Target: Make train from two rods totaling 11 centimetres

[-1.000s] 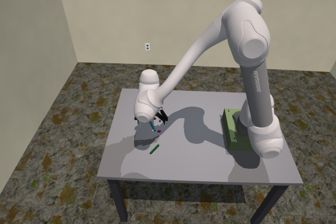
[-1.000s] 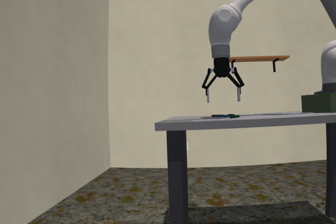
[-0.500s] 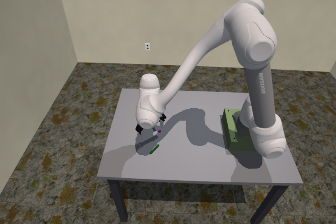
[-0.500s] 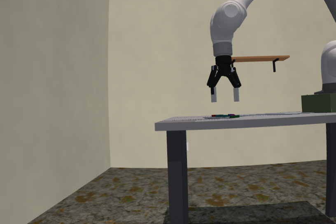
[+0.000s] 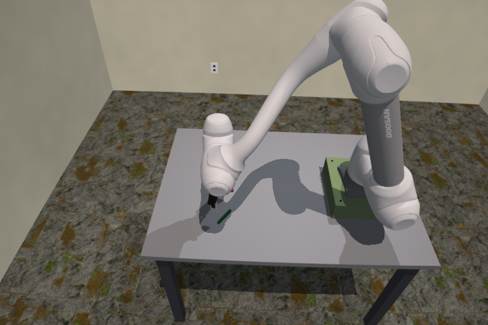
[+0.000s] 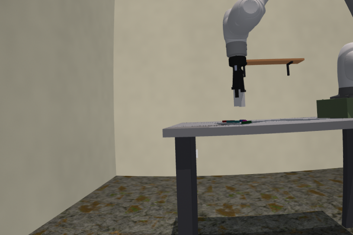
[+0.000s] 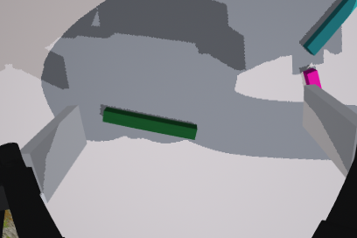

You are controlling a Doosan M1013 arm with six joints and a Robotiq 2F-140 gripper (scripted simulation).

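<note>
Right now the blue rod is 19 cm to the right of my hand, 8 cm below it and 5 cm behind it. The rest, counted from my hand: turquoise rod (15 cm to the right, 8 cm below, 1 cm ahead); then magenta rod (10 cm to the right, 8 cm below, 4 cm behind); then green rod (8 cm below, 4 cm to the left, 1 cm behind).
</note>
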